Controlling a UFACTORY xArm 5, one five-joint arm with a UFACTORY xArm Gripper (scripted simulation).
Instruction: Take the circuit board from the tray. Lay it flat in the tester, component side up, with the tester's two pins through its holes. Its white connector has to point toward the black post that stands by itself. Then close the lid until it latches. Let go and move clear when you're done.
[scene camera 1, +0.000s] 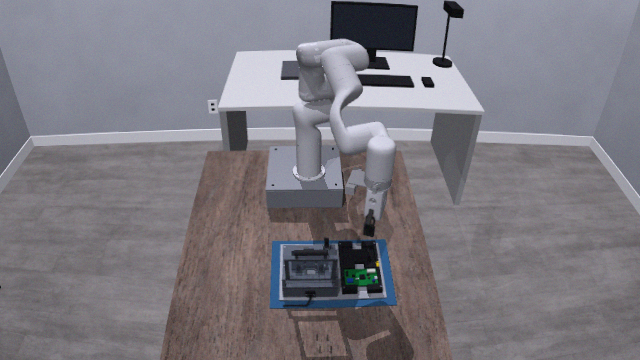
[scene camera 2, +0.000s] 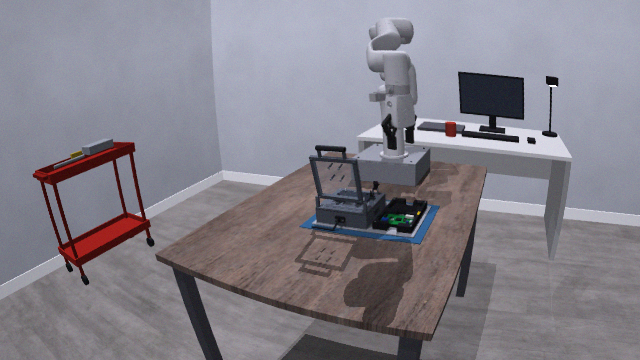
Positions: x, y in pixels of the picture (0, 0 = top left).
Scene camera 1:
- my gripper: 372, 224
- clear lid: 307, 265
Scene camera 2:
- my gripper: 401, 146
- clear lid: 337, 178
